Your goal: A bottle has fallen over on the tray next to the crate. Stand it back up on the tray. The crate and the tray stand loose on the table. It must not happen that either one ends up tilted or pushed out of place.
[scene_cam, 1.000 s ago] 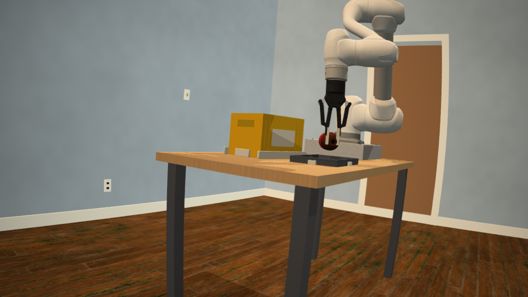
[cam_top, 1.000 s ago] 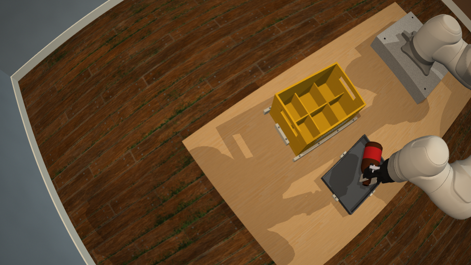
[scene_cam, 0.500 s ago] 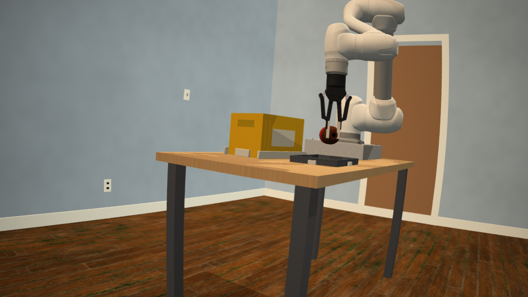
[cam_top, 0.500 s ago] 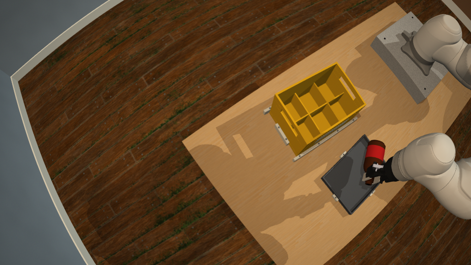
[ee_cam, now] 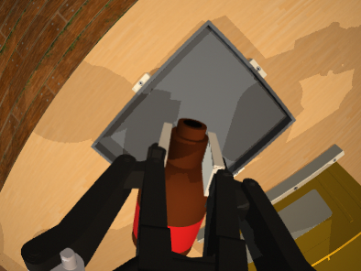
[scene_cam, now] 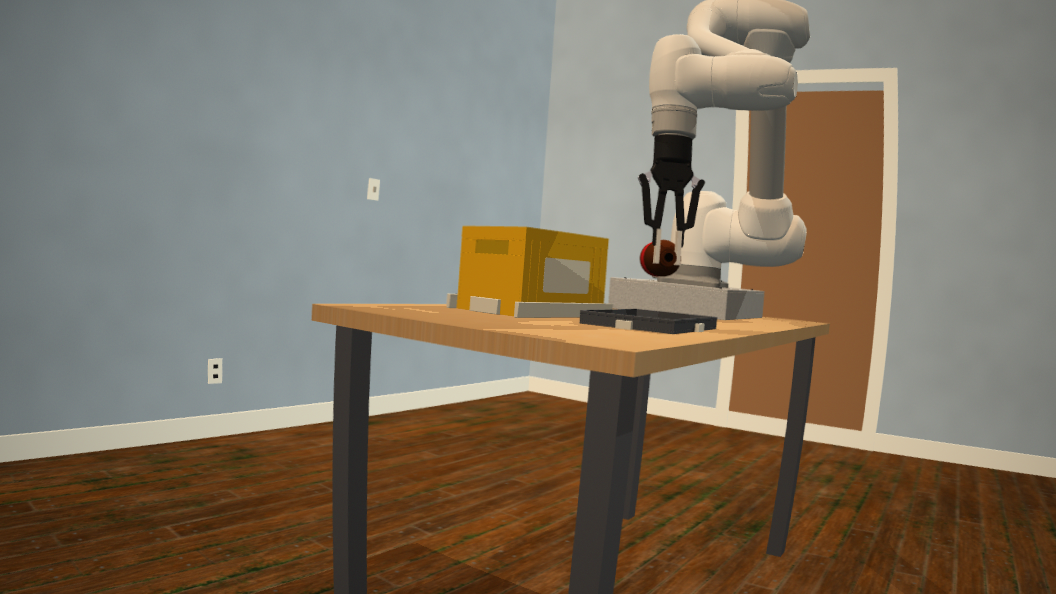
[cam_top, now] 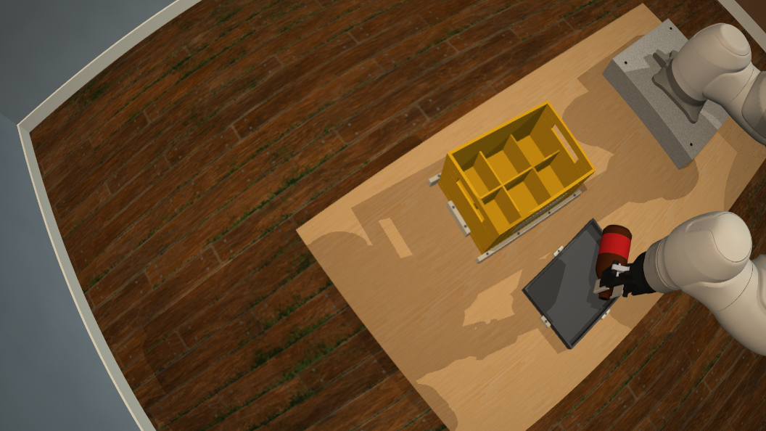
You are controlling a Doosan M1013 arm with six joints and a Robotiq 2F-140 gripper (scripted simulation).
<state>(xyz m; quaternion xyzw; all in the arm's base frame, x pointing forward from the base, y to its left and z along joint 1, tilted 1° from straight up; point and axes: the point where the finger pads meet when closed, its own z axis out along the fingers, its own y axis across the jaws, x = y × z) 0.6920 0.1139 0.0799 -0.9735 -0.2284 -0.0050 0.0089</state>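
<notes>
The bottle is 50 mm behind my hand, 20 mm to the right of it and 20 mm below it. From my hand the other things lie so: yellow crate (50 mm behind, 310 mm to the right, 70 mm below); dark grey tray (20 mm behind, 30 mm to the right, 140 mm below).
</notes>
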